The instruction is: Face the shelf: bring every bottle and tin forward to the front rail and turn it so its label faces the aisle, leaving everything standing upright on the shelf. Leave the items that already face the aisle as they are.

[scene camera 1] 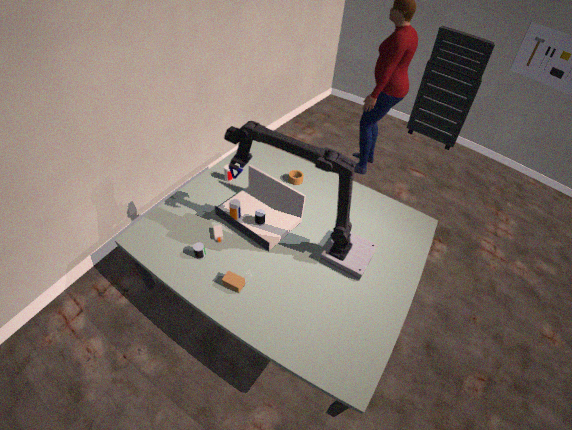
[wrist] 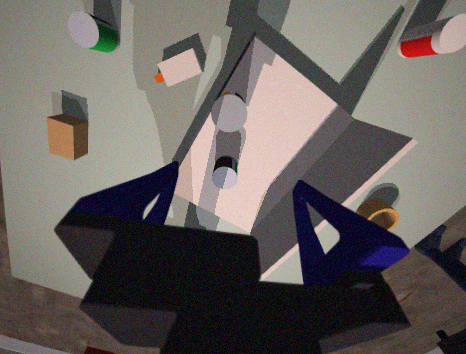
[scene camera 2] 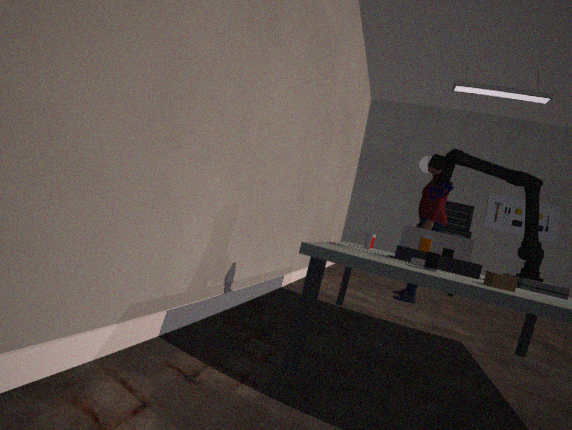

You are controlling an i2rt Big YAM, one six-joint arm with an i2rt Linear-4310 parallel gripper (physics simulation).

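Frame: origin at the arm's base, x ahead, y left, z up, level; millimetres.
Seen in the pictures: gripper, fingertip midpoint: [scene camera 1: 237, 172] [wrist: 238, 177] [scene camera 2: 436, 199]; arm's base, link origin: [scene camera 1: 340, 249] [scene camera 2: 528, 279].
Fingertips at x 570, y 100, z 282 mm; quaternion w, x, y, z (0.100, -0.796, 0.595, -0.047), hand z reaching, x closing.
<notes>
Pixels of each thing's top centre, then the offset from my fingertips to it.
- orange bottle, top centre: [wrist: 229, 114] [scene camera 1: 234, 202] [scene camera 2: 427, 235] dx +11, dy +22, dz -189 mm
- black tin, top centre: [wrist: 224, 178] [scene camera 1: 260, 212] [scene camera 2: 448, 249] dx -119, dy -31, dz -228 mm
- red-and-white bottle, top centre: [wrist: 456, 33] [scene camera 2: 371, 234] [scene camera 1: 228, 167] dx +292, dy -253, dz -240 mm
- tin with green, top centre: [wrist: 83, 29] [scene camera 1: 198, 246] dx +13, dy +314, dz -266 mm
- white box, top centre: [wrist: 175, 69] [scene camera 2: 423, 260] [scene camera 1: 218, 232] dx +21, dy +156, dz -308 mm
- brown block, top centre: [wrist: 60, 139] [scene camera 2: 501, 274] [scene camera 1: 233, 278] dx -235, dy +348, dz -286 mm
- orange ring, top centre: [wrist: 382, 222] [scene camera 1: 296, 174] dx -67, dy -502, dz -286 mm
The shelf [scene camera 1: 245, 231] [scene camera 2: 462, 266] [wrist: 300, 112] has a dark front rail and a tall grey back panel. An orange bottle [scene camera 1: 234, 209] [scene camera 2: 425, 244] [wrist: 229, 112] with a grey top stands upright on it close to the rail; a blue strip shows on its side. A black tin [scene camera 1: 260, 217] [scene camera 2: 448, 252] [wrist: 225, 174] with a pale lid stands upright further back from the rail; a thin green edge shows on its side in the wrist view. My gripper [scene camera 1: 236, 171] [scene camera 2: 441, 190] [wrist: 238, 177] is open and empty, high above the table near the shelf's far-left end.
On the table outside the shelf are a red-and-white bottle [scene camera 1: 228, 173] [scene camera 2: 372, 242] [wrist: 420, 46], a tin with green [scene camera 1: 198, 250] [wrist: 102, 36], a white box [scene camera 1: 217, 233] [wrist: 180, 67], a brown block [scene camera 1: 233, 281] [wrist: 67, 136] and an orange ring [scene camera 1: 296, 181]. A person [scene camera 1: 397, 65] stands behind the table.
</notes>
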